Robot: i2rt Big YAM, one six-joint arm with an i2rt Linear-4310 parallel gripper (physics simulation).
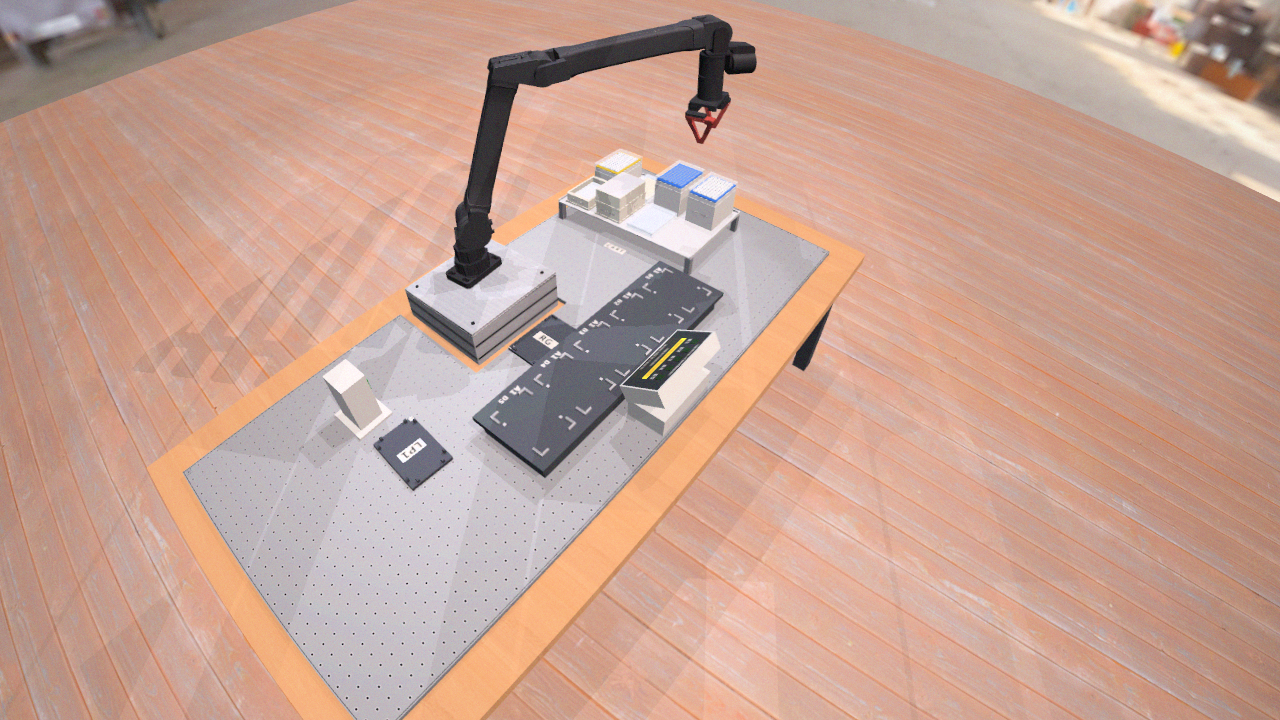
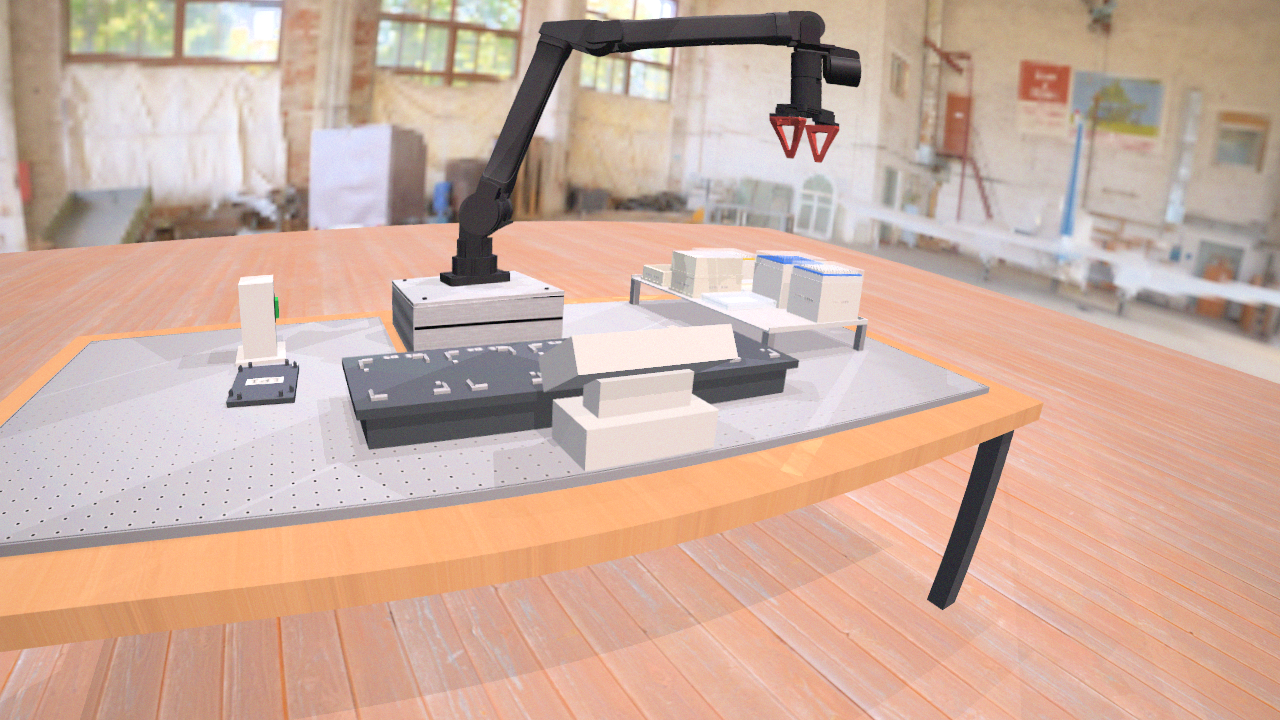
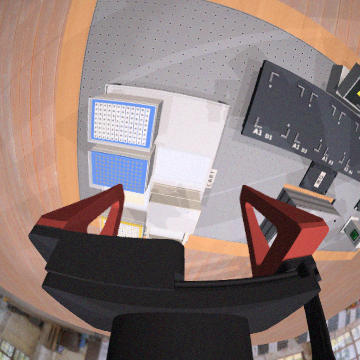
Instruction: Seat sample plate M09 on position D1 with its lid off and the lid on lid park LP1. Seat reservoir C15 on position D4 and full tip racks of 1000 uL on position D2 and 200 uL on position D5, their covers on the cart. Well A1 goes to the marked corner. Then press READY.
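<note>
My gripper (image 1: 703,134) (image 2: 804,159) (image 3: 181,190) is open and empty, high above the cart (image 1: 691,238) (image 2: 780,320) (image 3: 192,115). On the cart stand a blue rack with white tops (image 1: 713,188) (image 2: 826,295) (image 3: 124,123), a plain blue-topped rack (image 1: 680,175) (image 3: 119,171), a yellow-edged rack (image 1: 619,162) (image 3: 126,229), stacked pale boxes (image 1: 621,197) (image 2: 707,273), a flat white plate (image 1: 651,218) (image 2: 738,300) (image 3: 182,165) and a low pale tray (image 1: 583,194). Item names are unreadable. The dark deck (image 1: 572,385) (image 3: 290,110) and lid park LP1 (image 1: 411,451) (image 2: 264,383) bear no labware.
A tilted display (image 1: 666,360) (image 2: 653,351) stands at the deck's front edge. The RG plate (image 1: 544,340) (image 3: 320,179) lies between deck and arm base (image 1: 483,300) (image 2: 478,308). A pale post (image 1: 353,394) (image 2: 257,317) with a green part (image 2: 276,307) (image 3: 354,234) stands by LP1.
</note>
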